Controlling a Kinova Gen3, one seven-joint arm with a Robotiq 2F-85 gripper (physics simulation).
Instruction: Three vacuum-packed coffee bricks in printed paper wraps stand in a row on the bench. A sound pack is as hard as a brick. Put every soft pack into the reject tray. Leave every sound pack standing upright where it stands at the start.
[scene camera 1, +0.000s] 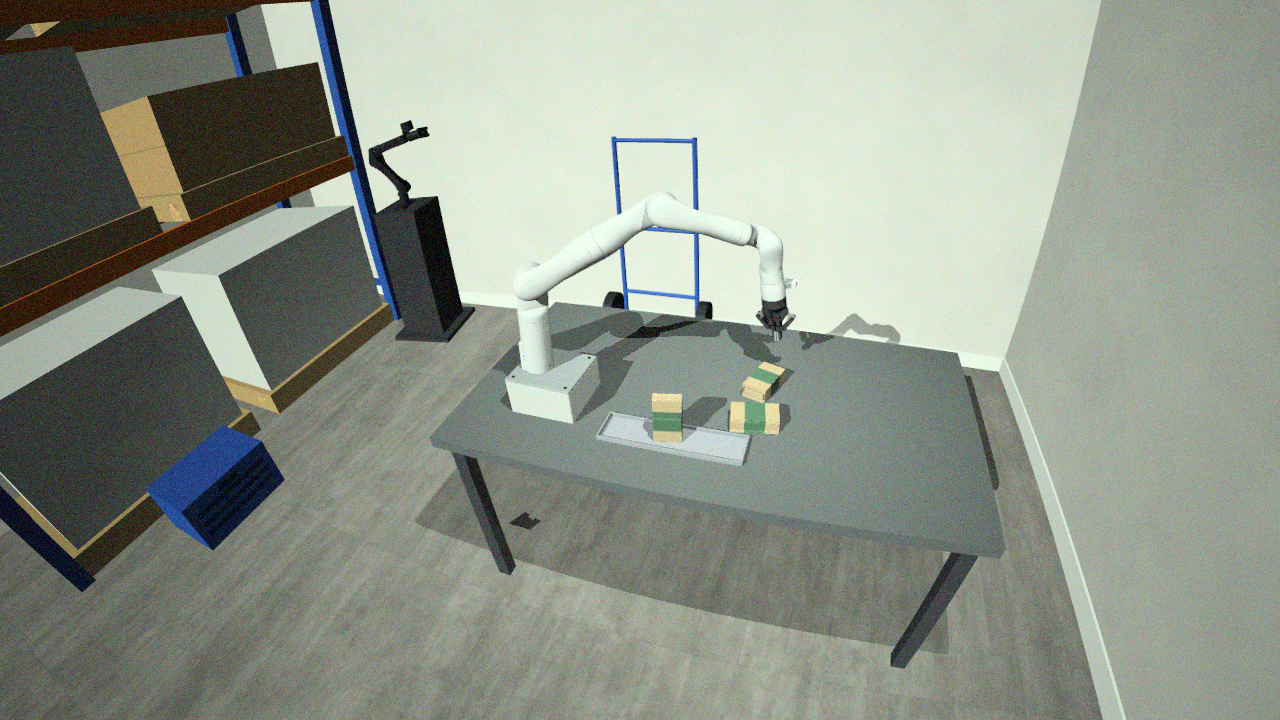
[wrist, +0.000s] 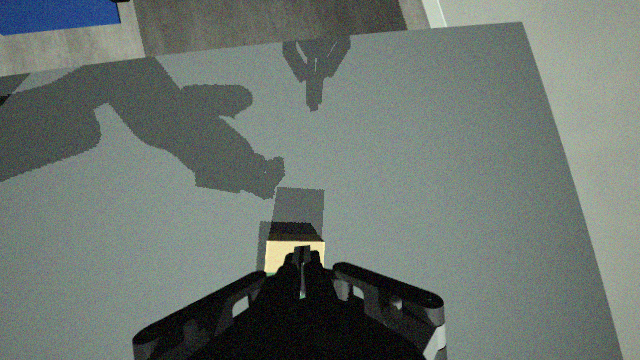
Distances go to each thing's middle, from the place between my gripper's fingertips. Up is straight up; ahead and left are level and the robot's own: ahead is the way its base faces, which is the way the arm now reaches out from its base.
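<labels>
Taking the grey reject tray (scene camera 1: 698, 442) as my reference, I find that my hand is 33 cm to the left of it and 29 cm beyond it, and also 15 cm above it.
</labels>
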